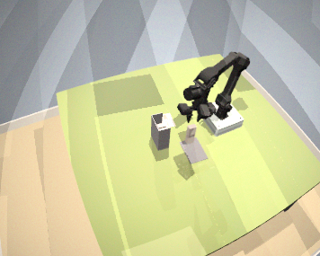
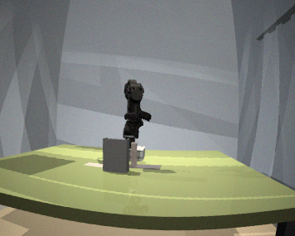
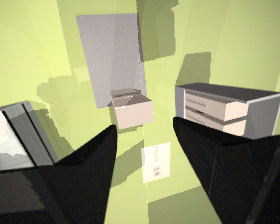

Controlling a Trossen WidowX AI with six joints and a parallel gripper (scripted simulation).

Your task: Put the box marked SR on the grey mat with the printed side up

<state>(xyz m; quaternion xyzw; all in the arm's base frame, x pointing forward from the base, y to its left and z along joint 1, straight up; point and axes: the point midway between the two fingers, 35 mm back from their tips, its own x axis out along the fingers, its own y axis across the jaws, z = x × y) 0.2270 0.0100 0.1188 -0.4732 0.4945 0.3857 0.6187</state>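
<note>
My gripper tip is 15 cm above the grey mat, 6 cm to the right of it and 1 cm short of it. Round my gripper tip: white card 19 cm to the right, 15 cm below, 1 cm ahead.
</note>
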